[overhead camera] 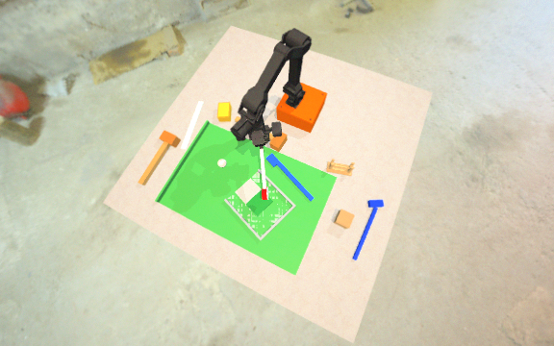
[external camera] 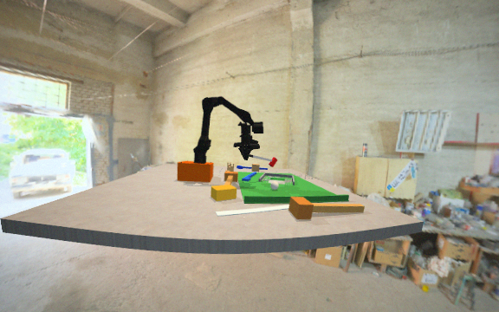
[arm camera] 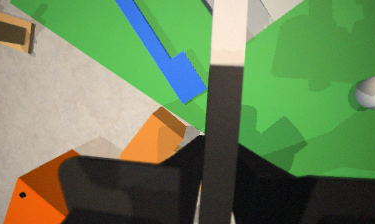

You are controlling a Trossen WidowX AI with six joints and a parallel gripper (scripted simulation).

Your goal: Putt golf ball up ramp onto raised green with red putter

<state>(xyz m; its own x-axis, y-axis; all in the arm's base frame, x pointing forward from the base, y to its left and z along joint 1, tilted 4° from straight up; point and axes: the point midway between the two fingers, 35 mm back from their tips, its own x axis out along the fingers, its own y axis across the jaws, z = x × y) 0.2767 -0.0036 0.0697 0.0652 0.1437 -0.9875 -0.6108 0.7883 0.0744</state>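
The red putter is 90 mm ahead of my gripper tip, 70 mm to the left of it and 10 mm above it. Also, from my gripper tip: green mat (200 mm ahead, 30 mm to the left, 130 mm below); yellow block (80 mm behind, 310 mm to the right, 110 mm below); white golf ball (160 mm ahead, 140 mm to the right, 110 mm below).
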